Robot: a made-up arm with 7 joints. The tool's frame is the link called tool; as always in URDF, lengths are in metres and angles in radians. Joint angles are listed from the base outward.
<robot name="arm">
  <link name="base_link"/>
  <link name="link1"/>
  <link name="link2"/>
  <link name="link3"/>
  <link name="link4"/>
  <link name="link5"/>
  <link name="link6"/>
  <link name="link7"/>
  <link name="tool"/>
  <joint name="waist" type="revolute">
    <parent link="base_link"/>
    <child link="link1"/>
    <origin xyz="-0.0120 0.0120 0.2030" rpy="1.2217 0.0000 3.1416"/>
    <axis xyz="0 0 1"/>
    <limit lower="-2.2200" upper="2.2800"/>
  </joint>
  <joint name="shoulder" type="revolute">
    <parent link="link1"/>
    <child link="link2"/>
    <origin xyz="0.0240 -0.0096 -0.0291" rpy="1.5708 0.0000 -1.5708"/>
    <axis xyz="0 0 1"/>
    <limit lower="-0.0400" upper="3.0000"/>
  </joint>
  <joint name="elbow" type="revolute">
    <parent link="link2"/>
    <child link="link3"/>
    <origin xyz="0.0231 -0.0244 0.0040" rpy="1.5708 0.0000 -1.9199"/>
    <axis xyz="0 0 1"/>
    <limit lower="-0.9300" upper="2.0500"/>
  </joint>
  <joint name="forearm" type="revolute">
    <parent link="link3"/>
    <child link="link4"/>
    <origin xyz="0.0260 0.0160 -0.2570" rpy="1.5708 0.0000 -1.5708"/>
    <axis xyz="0 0 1"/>
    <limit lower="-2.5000" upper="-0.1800"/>
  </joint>
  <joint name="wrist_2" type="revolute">
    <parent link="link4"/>
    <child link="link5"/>
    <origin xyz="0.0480 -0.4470 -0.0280" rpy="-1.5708 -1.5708 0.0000"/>
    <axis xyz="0 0 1"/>
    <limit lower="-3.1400" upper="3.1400"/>
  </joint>
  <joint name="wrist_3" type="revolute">
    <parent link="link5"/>
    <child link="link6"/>
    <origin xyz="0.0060 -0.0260 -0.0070" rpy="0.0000 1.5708 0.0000"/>
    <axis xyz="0 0 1"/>
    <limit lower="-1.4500" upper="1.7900"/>
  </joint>
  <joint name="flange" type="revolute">
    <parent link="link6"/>
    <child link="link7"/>
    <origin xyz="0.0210 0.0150 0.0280" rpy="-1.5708 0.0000 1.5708"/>
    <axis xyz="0 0 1"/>
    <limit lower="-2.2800" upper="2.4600"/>
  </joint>
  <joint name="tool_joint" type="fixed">
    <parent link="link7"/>
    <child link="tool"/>
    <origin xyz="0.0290 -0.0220 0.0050" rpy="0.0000 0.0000 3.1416"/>
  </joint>
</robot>
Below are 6 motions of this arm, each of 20 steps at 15 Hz.
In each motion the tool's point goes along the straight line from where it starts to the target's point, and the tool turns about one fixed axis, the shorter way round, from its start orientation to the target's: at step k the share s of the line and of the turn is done. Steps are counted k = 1, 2, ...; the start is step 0. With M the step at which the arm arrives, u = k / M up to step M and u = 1 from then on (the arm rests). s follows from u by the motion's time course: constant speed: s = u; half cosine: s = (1 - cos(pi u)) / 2; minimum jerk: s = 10 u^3 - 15 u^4 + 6 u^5.
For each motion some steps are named. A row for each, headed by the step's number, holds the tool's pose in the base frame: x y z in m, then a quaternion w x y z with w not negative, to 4 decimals.
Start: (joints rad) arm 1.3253 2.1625 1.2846 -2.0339 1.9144 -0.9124 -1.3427
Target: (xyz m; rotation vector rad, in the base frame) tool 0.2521 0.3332 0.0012 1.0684 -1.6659 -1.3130
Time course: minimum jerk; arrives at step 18
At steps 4, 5, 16, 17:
4: 0.4587 0.0926 0.1700 0.2720 0.3104 -0.8258 -0.3843
5: 0.4456 0.1079 0.1593 0.2791 0.3179 -0.8163 -0.3933
16: 0.2547 0.3302 0.0033 0.3728 0.4160 -0.6530 -0.5113
17: 0.2525 0.3328 0.0015 0.3738 0.4170 -0.6509 -0.5125

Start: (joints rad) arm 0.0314 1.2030 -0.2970 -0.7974 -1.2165 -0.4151 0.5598
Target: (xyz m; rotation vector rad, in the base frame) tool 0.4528 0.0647 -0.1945 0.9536 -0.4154 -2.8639
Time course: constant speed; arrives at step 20
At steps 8, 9, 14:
8: 0.3496 0.3487 -0.1923 0.4452 0.3444 -0.1290 -0.8164
9: 0.3582 0.3250 -0.1924 0.4141 0.3441 -0.1305 -0.8325
14: 0.4012 0.2067 -0.1934 0.2518 0.3359 -0.1356 -0.8974

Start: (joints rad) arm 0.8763 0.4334 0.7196 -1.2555 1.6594 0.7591 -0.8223
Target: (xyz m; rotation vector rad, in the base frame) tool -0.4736 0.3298 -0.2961 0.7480 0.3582 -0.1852
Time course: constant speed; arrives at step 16
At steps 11, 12, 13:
11: -0.3911 0.3601 -0.2892 0.9601 0.2702 0.0251 0.0676
12: -0.4076 0.3540 -0.2906 0.9547 0.2902 0.0552 0.0362
13: -0.4241 0.3480 -0.2920 0.9471 0.3095 0.0852 0.0046

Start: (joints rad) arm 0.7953 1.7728 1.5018 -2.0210 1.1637 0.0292 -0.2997
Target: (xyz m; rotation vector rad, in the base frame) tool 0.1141 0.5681 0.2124 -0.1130 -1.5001 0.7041
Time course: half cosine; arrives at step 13
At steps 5, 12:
5: 0.2594 0.2710 0.4232 0.4735 0.2073 -0.8347 -0.1898
12: 0.1172 0.5617 0.2169 0.6728 -0.0445 -0.6735 0.3028

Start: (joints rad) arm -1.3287 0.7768 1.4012 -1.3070 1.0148 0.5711 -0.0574
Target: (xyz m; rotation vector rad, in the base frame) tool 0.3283 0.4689 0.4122 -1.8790 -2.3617 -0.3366
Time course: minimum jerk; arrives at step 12
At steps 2, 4, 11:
2: 0.3095 0.5091 0.3985 0.0373 -0.3738 -0.8658 0.3305
4: 0.3129 0.5018 0.4010 0.0409 -0.4275 -0.8666 0.2540
11: 0.3282 0.4691 0.4121 0.0524 -0.6170 -0.7777 -0.1083

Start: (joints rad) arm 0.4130 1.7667 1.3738 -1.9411 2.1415 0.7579 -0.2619
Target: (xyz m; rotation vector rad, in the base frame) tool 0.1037 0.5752 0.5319 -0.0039 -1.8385 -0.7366
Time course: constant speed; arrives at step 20
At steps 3, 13, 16, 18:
3: 0.2609 0.2153 0.5415 0.6130 -0.0700 -0.7138 -0.3314
13: 0.1684 0.4270 0.5359 0.5760 -0.0298 -0.7517 -0.3199
16: 0.1407 0.4905 0.5342 0.5643 -0.0178 -0.7624 -0.3162
18: 0.1222 0.5329 0.5330 0.5564 -0.0097 -0.7694 -0.3136

